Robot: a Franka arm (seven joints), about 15 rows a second.
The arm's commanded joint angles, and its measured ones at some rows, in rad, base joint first. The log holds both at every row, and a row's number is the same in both.
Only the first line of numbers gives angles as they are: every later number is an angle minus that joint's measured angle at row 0.
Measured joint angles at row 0: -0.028 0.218 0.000 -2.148 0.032 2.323 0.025
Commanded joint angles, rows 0 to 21: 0.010 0.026 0.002 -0.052 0.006 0.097 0.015; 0.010 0.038 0.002 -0.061 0.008 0.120 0.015; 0.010 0.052 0.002 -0.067 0.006 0.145 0.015; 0.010 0.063 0.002 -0.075 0.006 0.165 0.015; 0.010 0.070 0.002 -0.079 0.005 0.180 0.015; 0.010 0.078 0.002 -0.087 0.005 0.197 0.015; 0.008 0.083 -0.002 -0.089 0.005 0.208 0.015; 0.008 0.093 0.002 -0.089 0.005 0.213 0.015; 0.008 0.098 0.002 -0.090 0.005 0.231 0.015; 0.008 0.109 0.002 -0.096 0.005 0.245 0.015; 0.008 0.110 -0.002 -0.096 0.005 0.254 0.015; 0.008 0.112 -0.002 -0.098 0.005 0.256 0.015; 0.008 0.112 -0.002 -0.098 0.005 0.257 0.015; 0.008 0.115 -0.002 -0.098 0.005 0.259 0.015; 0.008 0.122 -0.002 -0.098 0.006 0.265 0.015; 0.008 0.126 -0.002 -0.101 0.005 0.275 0.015; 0.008 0.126 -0.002 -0.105 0.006 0.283 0.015; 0.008 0.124 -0.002 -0.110 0.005 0.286 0.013; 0.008 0.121 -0.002 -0.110 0.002 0.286 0.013; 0.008 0.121 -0.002 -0.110 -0.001 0.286 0.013; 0.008 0.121 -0.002 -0.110 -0.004 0.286 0.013; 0.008 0.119 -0.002 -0.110 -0.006 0.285 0.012
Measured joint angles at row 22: 0.009 0.129 -0.002 -0.095 -0.001 0.266 0.001
